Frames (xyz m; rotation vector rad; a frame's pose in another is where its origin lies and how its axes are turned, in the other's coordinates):
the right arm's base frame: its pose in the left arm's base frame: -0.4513 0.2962 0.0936 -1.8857 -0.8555 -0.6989
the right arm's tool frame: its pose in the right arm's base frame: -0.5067 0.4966 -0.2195 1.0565 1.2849 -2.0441
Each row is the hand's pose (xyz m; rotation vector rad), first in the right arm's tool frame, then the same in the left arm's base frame.
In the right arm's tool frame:
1: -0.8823 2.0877 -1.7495 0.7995 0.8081 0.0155
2: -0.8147 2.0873 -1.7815 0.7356 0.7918 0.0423
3: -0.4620 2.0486 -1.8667 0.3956 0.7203 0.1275
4: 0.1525 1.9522 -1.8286 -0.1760 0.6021 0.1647
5: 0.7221 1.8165 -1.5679 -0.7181 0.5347 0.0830
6: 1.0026 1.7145 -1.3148 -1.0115 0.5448 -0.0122
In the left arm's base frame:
1: 1.6633 -0.4324 1.5379 1.7918 -1.4698 -0.4679
2: 1.6619 -0.5066 1.5287 1.7347 -1.4471 -0.5207
3: 1.5797 -0.8537 1.4516 1.4789 -1.2811 -0.7900
4: 1.2683 -1.3734 1.3056 1.1058 -0.9162 -1.1980
5: 0.7760 -1.7511 1.1451 0.8286 -0.4543 -1.5095
6: 0.4204 -1.8784 1.0425 0.7236 -0.1436 -1.6266

